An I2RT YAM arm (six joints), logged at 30 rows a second.
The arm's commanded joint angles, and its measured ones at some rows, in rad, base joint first. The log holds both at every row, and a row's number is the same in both.
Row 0, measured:
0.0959, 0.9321, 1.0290, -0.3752, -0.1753, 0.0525
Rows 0 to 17, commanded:
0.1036, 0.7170, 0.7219, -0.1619, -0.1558, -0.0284
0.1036, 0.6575, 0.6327, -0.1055, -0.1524, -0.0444
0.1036, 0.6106, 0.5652, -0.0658, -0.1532, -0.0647
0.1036, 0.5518, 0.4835, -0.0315, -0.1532, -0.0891
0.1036, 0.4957, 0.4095, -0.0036, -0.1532, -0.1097
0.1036, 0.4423, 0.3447, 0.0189, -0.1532, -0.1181
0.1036, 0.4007, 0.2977, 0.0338, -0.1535, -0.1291
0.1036, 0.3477, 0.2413, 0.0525, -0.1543, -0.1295
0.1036, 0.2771, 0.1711, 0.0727, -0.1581, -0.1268
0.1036, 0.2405, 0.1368, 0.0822, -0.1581, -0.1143
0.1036, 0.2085, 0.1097, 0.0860, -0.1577, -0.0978
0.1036, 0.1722, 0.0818, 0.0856, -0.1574, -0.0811
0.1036, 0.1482, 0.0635, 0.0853, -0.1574, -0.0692
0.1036, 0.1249, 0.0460, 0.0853, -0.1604, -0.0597
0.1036, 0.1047, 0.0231, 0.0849, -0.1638, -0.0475
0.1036, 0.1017, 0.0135, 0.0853, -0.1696, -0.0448
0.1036, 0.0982, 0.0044, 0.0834, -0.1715, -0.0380
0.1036, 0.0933, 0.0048, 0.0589, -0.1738, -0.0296
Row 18, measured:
0.0978, 0.1188, 0.0277, 0.0795, -0.1715, -0.0708
